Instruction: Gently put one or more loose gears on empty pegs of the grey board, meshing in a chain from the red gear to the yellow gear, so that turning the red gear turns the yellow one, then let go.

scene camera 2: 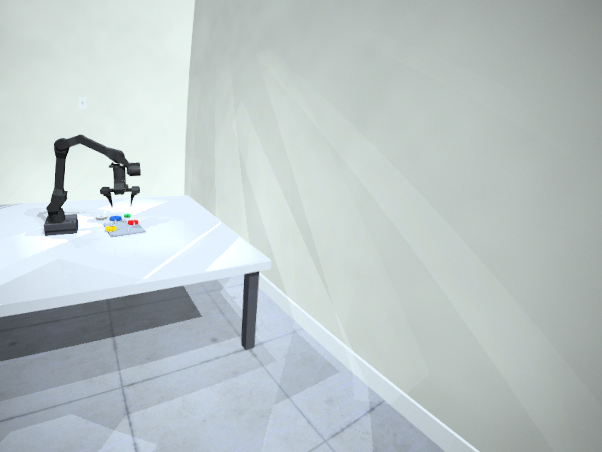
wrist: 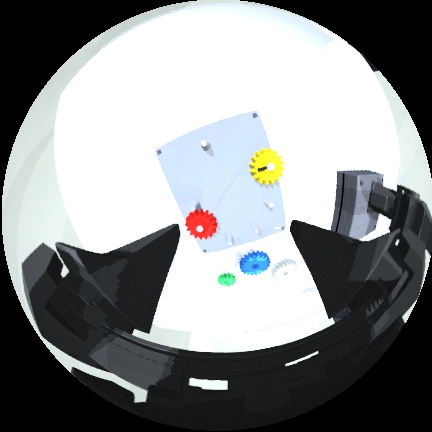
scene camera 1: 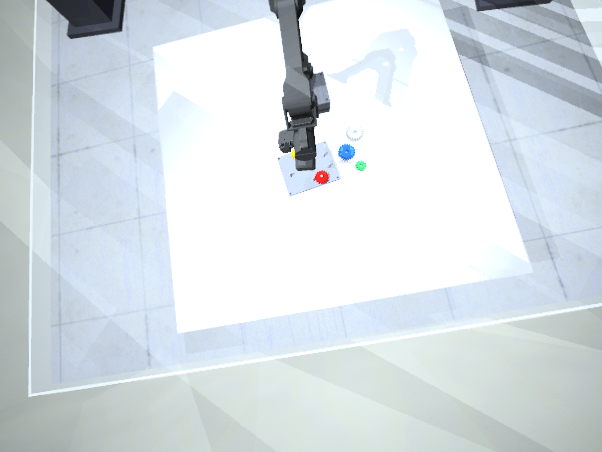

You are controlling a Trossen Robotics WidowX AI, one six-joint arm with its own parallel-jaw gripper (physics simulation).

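Where they show: gripper, fingertip midpoint: (scene camera 2: 121, 206) (wrist: 236, 227); arm's base, origin of the base link: (scene camera 2: 56, 220) (wrist: 374, 196).
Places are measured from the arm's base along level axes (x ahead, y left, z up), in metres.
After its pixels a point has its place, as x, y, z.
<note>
The grey board (scene camera 1: 300, 185) {0.385, -0.027, -0.048} (scene camera 2: 125, 232) {0.327, -0.080, -0.048} (wrist: 225, 185) {0.316, -0.003, -0.048} lies on the table with several bare pegs. The red gear (scene camera 1: 322, 177) {0.365, 0.060, -0.030} (scene camera 2: 133, 222) (wrist: 201, 224) {0.356, 0.053, -0.031} and the yellow gear (scene camera 1: 293, 154) {0.260, -0.049, -0.034} (scene camera 2: 110, 229) {0.255, -0.052, -0.038} (wrist: 267, 166) {0.258, -0.032, -0.026} sit on pegs at opposite sides of it, apart. The blue gear (scene camera 1: 346, 152) {0.271, 0.159, -0.038} (scene camera 2: 115, 218) {0.263, 0.135, -0.039} (wrist: 255, 263) {0.261, 0.153, -0.039}, the small green gear (scene camera 1: 361, 165) {0.317, 0.216, -0.056} (scene camera 2: 127, 216) {0.323, 0.197, -0.048} (wrist: 227, 279) {0.319, 0.199, -0.037} and the white gear (scene camera 1: 354, 132) {0.189, 0.195, -0.039} (scene camera 2: 101, 217) {0.185, 0.169, -0.040} (wrist: 284, 270) {0.186, 0.189, -0.040} lie loose beside the board. My gripper (scene camera 2: 122, 205) {0.310, 0.009, 0.060} (wrist: 236, 227) {0.310, 0.009, 0.060} is open and empty, above the board area, pointing down. In scene camera 1 its fingertips are hidden.
The white table (scene camera 1: 240, 260) {0.669, -0.273, -0.056} (scene camera 2: 200, 260) {0.640, -0.454, -0.056} carries the arm's base (scene camera 2: 61, 224) {0.030, -0.044, -0.005}. The arm (scene camera 1: 295, 65) {0.251, 0.005, 0.358} (scene camera 2: 95, 146) {0.205, -0.021, 0.361} reaches over the table from the base. A wall (scene camera 2: 400, 175) stands beyond the table's edge in scene camera 2.
</note>
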